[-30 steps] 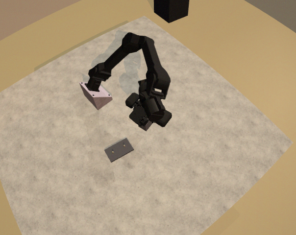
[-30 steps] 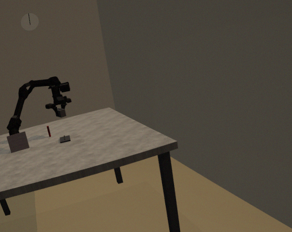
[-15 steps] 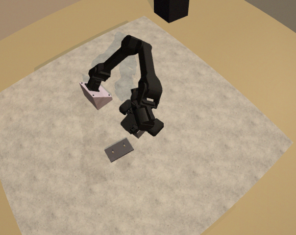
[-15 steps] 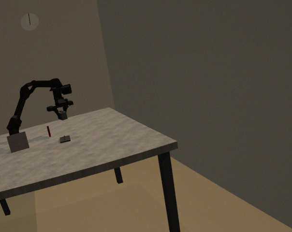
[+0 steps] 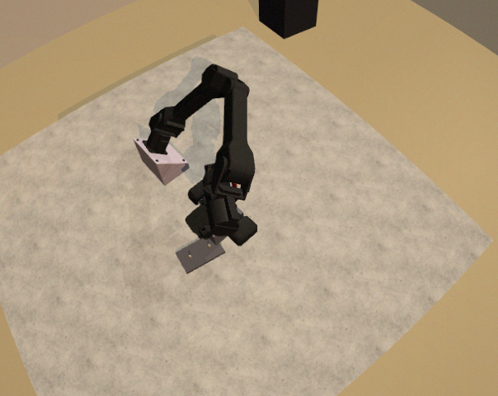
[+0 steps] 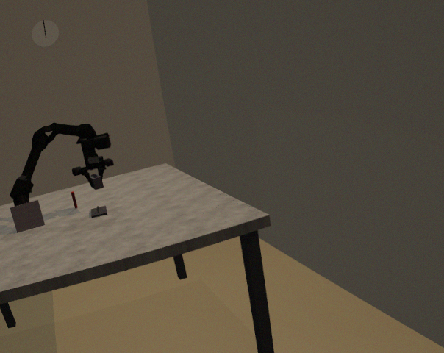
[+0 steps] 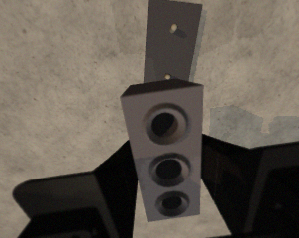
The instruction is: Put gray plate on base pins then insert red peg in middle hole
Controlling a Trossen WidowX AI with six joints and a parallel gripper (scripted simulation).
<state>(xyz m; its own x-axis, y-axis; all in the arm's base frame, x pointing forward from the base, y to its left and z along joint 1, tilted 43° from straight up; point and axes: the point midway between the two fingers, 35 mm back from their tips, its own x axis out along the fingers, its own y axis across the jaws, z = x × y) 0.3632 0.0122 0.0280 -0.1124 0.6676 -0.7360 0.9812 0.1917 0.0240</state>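
My gripper tip is now 9 cm above the gray base, 8 cm to the left of it and 2 cm past it. Also, from my gripper tip: gray plate 3 cm above; then red peg 12 cm behind, 10 cm to the left, 6 cm below.
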